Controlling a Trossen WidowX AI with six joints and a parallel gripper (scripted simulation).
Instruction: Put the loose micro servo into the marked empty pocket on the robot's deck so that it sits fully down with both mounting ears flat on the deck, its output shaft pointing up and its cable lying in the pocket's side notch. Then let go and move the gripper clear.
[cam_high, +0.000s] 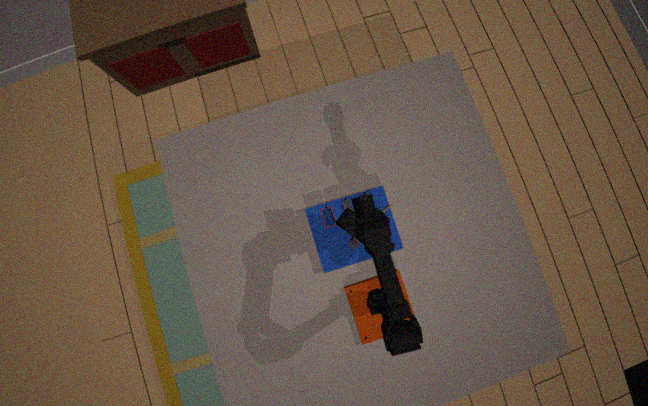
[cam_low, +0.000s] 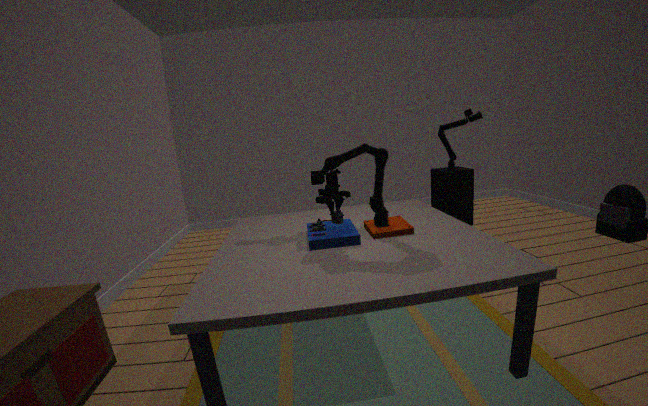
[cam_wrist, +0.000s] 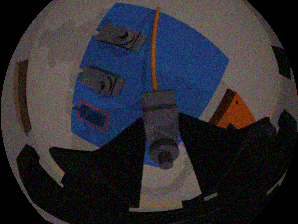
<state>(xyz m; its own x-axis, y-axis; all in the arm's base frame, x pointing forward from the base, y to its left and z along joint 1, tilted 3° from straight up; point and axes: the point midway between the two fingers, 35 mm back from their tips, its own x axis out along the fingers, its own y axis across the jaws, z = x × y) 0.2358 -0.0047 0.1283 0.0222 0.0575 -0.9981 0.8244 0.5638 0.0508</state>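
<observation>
The blue deck is 1 cm behind my gripper tip, 1 cm to the left of it and 10 cm below it.
</observation>
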